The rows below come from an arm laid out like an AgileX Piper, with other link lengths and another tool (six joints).
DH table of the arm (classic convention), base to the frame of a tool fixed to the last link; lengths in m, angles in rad. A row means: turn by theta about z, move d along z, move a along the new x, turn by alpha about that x. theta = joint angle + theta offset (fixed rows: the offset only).
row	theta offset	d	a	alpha
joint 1	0.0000	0.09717	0.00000	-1.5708
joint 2	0.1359	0.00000	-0.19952	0.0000
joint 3	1.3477	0.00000	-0.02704	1.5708
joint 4	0.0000	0.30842	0.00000	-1.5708
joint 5	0.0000	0.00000	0.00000	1.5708
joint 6	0.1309	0.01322	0.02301	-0.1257
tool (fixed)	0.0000	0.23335	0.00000	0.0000
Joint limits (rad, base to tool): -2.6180..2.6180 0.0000..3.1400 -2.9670..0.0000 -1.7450..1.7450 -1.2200..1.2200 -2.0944..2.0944
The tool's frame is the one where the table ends.
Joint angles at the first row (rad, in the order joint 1, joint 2, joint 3, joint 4, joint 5, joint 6):
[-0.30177, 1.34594, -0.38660, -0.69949, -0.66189, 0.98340]
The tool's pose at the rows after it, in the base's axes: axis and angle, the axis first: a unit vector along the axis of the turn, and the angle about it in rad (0 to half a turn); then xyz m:
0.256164, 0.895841, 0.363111, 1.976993, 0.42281, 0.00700, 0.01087
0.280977, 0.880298, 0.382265, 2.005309, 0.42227, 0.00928, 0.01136
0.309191, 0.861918, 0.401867, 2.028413, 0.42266, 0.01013, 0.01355
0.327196, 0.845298, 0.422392, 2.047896, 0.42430, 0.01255, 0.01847
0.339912, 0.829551, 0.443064, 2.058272, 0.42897, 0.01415, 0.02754
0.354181, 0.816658, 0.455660, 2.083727, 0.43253, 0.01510, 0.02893
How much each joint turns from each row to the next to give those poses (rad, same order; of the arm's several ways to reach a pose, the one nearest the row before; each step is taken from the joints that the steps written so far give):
[-0.00002, 0.00002, -0.01307, -0.01512, 0.00206, 0.10909]
[0.00000, -0.00001, -0.00001, -0.02161, 0.00227, 0.08089]
[0.00003, 0.00001, 0.00001, -0.00843, -0.00135, 0.07633]
[0.00001, 0.00135, -0.00778, -0.02102, -0.00708, 0.07510]
[-0.00002, 0.00520, -0.02100, -0.02078, -0.00905, 0.06928]
[-0.00001, 0.01975, -0.02181, -0.02174, -0.00094, 0.06318]

